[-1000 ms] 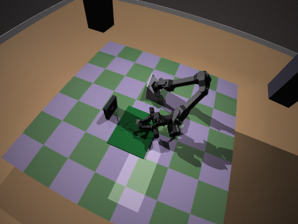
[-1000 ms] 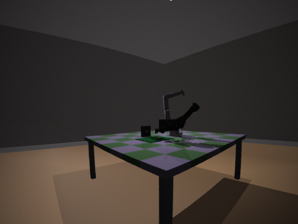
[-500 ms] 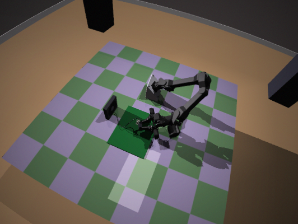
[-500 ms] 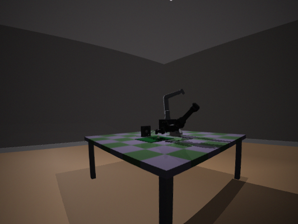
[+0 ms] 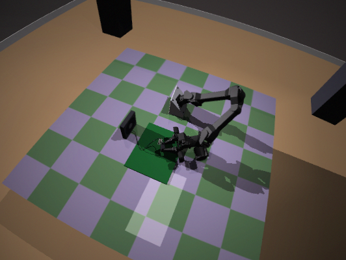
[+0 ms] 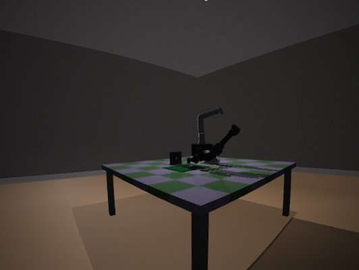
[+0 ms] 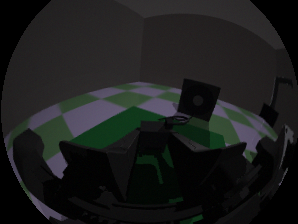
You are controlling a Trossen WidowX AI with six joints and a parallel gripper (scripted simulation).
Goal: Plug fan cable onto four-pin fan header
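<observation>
The green board lies 80 mm below my gripper tip and 30 mm to the right of it. Also, from my gripper tip: black plug: 10 mm below; then black fan: 220 mm to the right, 40 mm behind, 10 mm below.
</observation>
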